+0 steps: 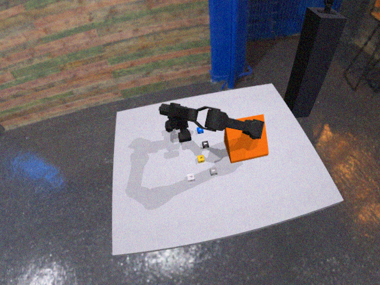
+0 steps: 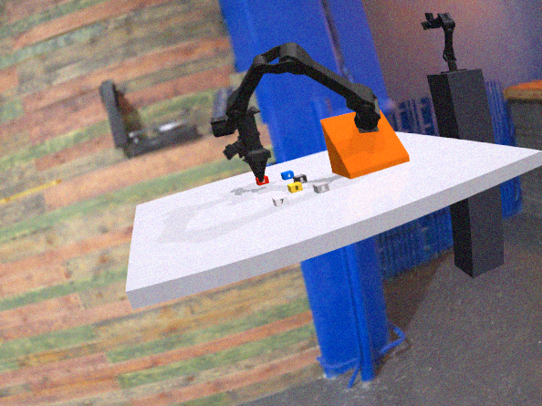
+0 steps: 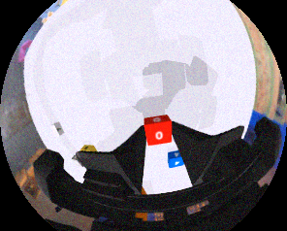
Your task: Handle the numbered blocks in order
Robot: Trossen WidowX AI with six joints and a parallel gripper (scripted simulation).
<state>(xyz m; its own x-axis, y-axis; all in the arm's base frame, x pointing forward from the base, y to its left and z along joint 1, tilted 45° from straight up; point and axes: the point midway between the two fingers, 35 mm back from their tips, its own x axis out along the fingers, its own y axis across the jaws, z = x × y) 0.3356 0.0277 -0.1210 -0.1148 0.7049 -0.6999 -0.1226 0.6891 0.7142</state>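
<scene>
Now: the blue block 90 mm behind my gripper tip, 50 mm to the right of it and 10 mm below it. Also, from my gripper tip: red block: 10 mm behind; yellow block: 150 mm to the left, 80 mm behind, 10 mm below; black block: 110 mm behind, 60 mm to the left, 10 mm below.
</scene>
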